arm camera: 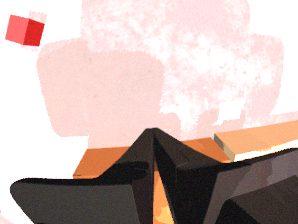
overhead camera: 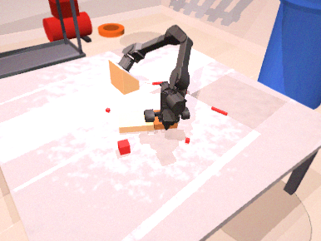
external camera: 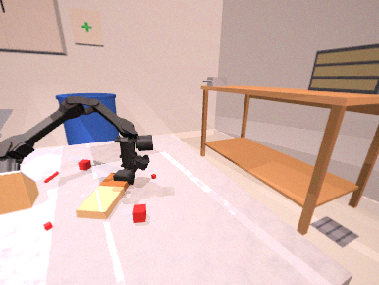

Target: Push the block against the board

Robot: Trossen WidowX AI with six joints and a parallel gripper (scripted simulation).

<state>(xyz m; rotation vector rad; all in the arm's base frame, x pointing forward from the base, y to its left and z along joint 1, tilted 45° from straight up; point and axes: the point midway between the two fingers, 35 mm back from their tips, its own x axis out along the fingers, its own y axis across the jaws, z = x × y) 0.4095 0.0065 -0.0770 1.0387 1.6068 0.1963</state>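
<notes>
My gripper tip is 50 mm past the orange square block, 30 mm to the right of it and 10 mm below it. Round my gripper tip: pale tan board: 120 mm behind, 80 mm to the right, 10 mm above.
</notes>
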